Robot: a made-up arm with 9 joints.
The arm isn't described. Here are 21 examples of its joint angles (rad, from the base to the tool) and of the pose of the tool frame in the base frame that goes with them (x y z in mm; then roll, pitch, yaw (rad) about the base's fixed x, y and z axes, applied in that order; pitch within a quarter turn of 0, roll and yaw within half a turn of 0).
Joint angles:
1: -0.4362 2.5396 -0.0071 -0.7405 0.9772 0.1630 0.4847 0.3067 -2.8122
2: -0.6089 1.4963 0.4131 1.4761 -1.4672 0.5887 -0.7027 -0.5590 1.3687
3: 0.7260 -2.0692 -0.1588 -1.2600 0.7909 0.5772 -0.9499 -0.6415 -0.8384
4: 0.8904 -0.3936 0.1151 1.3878 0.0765 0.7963 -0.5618 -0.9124 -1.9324
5: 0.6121 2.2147 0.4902 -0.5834 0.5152 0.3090 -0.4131 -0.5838 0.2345
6: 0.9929 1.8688 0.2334 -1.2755 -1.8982 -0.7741 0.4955 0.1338 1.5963
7: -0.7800 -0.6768 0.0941 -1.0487 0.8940 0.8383 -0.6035 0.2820 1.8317
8: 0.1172 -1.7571 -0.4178 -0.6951 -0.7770 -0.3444 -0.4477 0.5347 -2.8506
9: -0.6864 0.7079 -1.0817 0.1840 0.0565 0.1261 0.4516 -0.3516 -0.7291
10: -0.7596 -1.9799 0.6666 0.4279 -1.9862 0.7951 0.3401 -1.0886 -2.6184
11: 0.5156 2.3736 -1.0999 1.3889 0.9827 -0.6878 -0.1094 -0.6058 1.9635
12: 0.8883 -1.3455 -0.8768 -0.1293 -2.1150 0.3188 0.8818 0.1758 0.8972
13: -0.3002 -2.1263 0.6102 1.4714 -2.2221 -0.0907 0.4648 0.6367 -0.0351
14: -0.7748 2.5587 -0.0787 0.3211 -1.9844 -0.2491 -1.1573 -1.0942 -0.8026
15: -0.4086 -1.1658 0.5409 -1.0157 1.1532 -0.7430 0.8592 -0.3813 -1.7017
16: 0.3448 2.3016 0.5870 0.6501 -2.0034 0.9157 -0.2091 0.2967 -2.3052
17: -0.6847 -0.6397 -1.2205 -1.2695 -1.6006 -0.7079 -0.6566 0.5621 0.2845
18: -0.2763 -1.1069 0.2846 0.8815 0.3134 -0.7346 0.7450 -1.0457 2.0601
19: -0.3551 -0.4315 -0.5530 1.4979 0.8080 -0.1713 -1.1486 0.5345 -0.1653
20: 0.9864 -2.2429 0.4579 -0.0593 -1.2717 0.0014 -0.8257 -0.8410 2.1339
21: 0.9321 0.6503 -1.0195 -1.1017 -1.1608 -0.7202 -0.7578 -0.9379 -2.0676
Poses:
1: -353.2 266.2 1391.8 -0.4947 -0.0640 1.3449
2: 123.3 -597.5 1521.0 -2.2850 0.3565 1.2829
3: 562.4 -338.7 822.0 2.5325 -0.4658 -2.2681
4: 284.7 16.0 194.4 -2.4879 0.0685 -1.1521
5: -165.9 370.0 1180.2 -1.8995 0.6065 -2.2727
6: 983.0 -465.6 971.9 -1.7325 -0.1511 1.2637
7: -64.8 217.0 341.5 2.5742 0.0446 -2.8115
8: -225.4 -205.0 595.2 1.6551 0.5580 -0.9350
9: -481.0 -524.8 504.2 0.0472 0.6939 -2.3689
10: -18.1 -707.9 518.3 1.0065 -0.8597 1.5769
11: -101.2 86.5 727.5 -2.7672 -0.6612 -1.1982
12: -634.6 642.0 452.3 1.5217 -0.9103 1.4166
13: 319.2 -723.4 145.9 1.3849 -0.1662 -2.2003
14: 706.9 452.7 550.9 -1.3906 0.3993 1.1827
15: 140.0 63.1 -107.1 -1.6364 0.9832 -2.5822
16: 378.8 -454.6 440.4 -2.5204 0.3911 -2.6269
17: -258.8 -159.9 1277.4 -3.0962 -0.0468 0.4895
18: -75.9 422.5 191.0 0.0342 -0.1994 -0.4756
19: 70.9 -155.7 543.2 0.6887 0.5956 -2.0153
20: -278.7 9.3 307.8 0.3178 -0.5535 0.3632
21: 194.5 -50.4 1343.5 0.1166 -0.8002 -2.9534
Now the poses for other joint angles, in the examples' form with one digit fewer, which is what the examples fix.
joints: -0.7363 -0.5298 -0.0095 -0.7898 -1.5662 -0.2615 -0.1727 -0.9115 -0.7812
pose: -413 -493 1204 1.757 -0.413 -1.812
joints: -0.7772 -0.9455 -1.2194 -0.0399 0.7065 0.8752 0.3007 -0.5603 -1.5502
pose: 405 110 556 -2.884 -0.720 0.320
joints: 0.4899 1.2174 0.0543 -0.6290 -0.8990 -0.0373 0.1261 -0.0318 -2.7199
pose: 210 -356 838 -1.575 0.405 2.880
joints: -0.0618 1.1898 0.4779 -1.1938 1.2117 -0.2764 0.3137 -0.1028 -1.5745
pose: -848 42 1063 -2.612 -0.480 -2.708
